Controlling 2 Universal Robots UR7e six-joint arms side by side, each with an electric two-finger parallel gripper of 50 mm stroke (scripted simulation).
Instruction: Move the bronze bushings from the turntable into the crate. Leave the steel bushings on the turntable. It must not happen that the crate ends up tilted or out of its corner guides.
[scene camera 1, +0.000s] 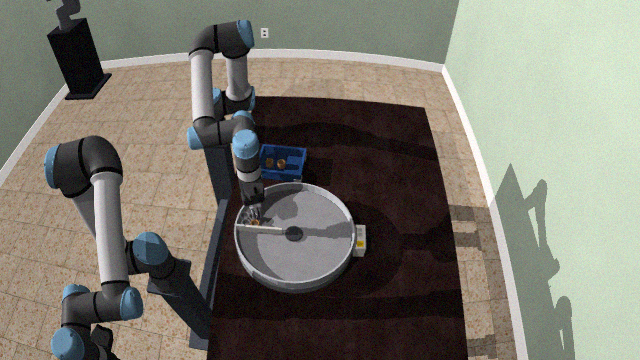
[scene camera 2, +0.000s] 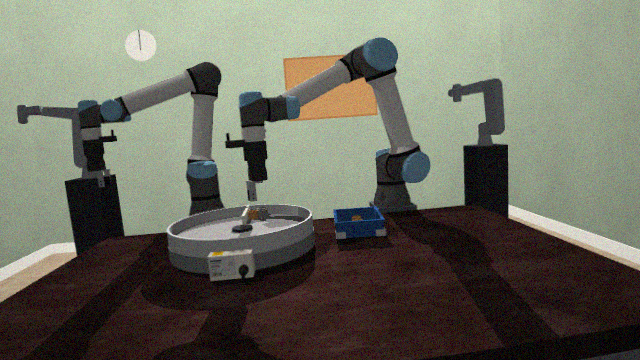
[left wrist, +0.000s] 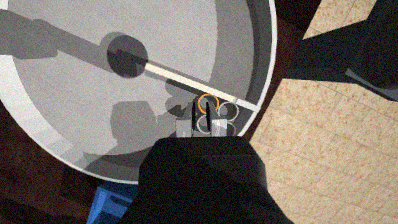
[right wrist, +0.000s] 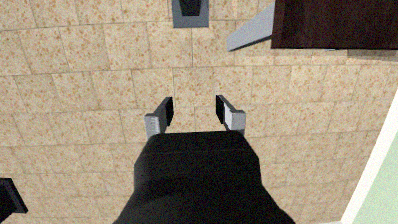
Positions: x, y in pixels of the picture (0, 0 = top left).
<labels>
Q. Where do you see my right gripper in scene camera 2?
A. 105, 185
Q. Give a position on a blue crate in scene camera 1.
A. At 294, 158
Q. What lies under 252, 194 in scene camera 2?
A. My left gripper.
</labels>
